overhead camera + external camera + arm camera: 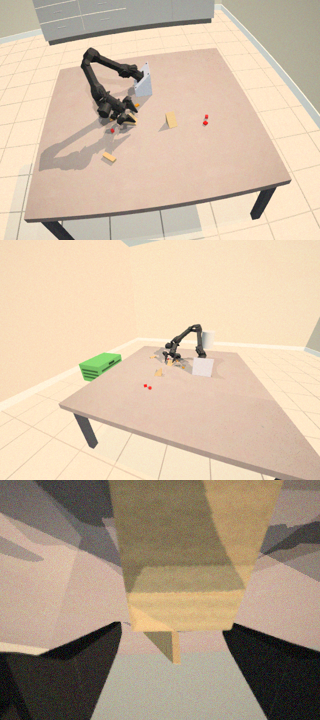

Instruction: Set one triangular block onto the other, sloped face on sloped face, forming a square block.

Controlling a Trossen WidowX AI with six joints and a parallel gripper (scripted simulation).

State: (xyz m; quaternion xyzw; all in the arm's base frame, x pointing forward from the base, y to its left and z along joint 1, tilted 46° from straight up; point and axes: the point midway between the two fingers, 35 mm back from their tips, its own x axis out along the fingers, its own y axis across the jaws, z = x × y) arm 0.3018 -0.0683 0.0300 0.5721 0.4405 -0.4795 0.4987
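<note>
The tan flat block is 6 cm behind my gripper tip, 14 cm to the right of it and 4 cm below it. Round my gripper tip: flat tan block (24 cm ahead, 16 cm to the right, 3 cm below).
</note>
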